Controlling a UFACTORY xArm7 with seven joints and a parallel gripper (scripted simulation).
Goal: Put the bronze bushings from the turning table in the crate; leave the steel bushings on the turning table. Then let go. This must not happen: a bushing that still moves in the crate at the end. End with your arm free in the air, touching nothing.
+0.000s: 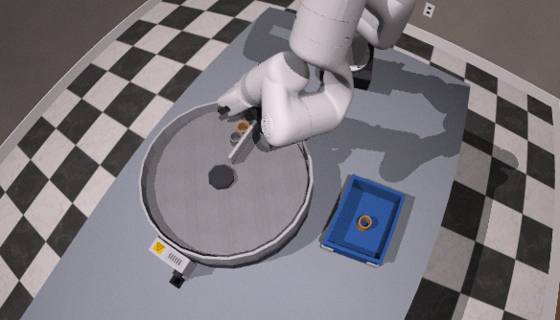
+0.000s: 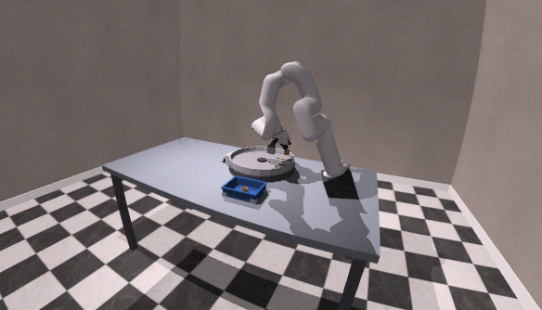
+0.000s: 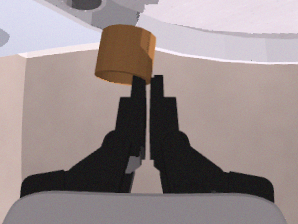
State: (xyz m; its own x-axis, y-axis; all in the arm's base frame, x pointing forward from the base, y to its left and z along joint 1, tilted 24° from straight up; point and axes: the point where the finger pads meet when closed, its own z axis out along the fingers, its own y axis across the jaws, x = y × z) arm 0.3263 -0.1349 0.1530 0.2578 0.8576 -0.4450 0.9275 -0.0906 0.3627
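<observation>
Right now my hand is 40 cm to the right of the blue crate and 13 cm above it. Also, from my hand: turning table 13 cm ahead, 7 cm to the left, 10 cm below.
</observation>
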